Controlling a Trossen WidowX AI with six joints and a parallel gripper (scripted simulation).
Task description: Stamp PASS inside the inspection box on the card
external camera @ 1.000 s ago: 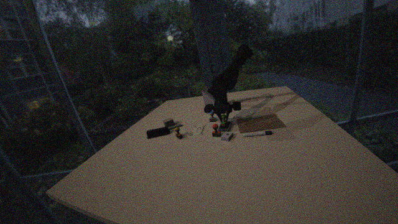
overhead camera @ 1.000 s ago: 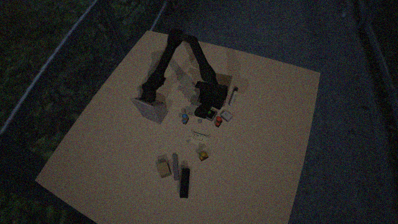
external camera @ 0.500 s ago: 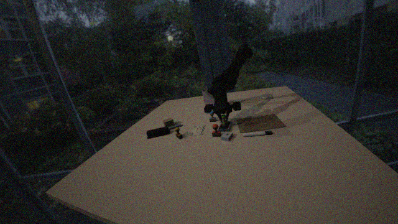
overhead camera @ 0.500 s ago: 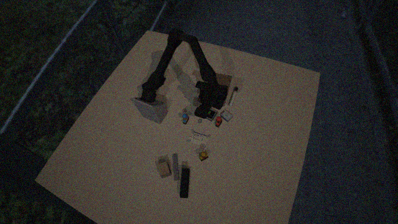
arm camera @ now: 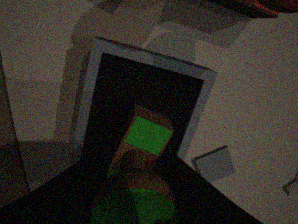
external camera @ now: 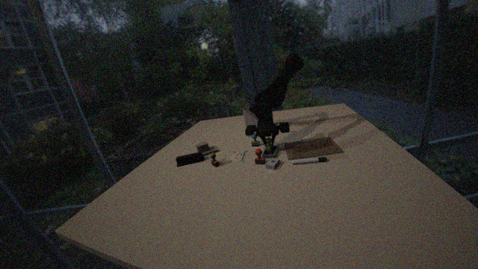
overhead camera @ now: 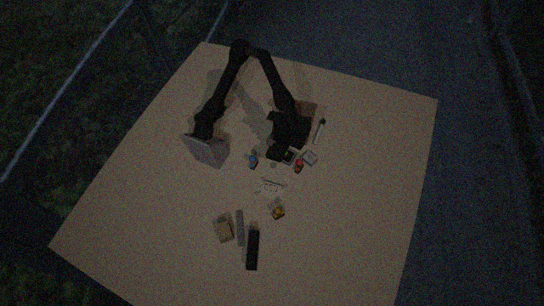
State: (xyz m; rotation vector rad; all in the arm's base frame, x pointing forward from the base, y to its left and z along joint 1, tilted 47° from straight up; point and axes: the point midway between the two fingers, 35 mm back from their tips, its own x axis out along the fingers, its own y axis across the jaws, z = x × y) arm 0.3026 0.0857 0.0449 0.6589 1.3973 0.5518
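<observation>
Right now my gripper tip is 3 cm above the dark ink pad. From my gripper tip the other things lie so: blue stamp (10 cm behind, 8 cm to the right, 2 cm below); then red-knobbed stamp (8 cm ahead, 4 cm to the right, 2 cm below); then green pass stamp (right at my gripper tip).
</observation>
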